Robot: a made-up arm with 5 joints.
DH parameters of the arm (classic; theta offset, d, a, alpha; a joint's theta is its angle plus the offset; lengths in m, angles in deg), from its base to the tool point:
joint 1: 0 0.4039 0 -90
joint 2: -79.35 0 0.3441 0
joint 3: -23.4 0 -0.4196 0
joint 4: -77.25 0 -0.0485 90
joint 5: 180 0.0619 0 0
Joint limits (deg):
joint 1: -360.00..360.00
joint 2: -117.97..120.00
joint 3: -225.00..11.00
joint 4: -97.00..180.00
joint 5: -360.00..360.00
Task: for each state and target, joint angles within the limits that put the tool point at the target. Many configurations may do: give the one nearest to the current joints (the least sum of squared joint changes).
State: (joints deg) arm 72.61 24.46 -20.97 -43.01 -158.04
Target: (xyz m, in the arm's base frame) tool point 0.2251 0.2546 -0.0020
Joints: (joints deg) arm 48.52 69.44 -48.48 -33.59 -158.04
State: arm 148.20 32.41 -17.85 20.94 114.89
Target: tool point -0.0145 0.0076 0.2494
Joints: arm 152.34 8.48 11.00 55.50 114.89
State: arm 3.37 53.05 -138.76 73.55 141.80
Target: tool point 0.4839 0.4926 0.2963
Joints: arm 45.51 53.02 -104.61 86.82 141.80
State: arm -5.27 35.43 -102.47 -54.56 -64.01
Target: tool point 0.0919 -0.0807 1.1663
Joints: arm -41.29 -11.47 -128.59 -56.88 -64.01
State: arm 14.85 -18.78 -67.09 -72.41 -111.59
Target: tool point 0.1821 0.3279 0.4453
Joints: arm 60.95 2.82 -24.44 -72.75 -111.59
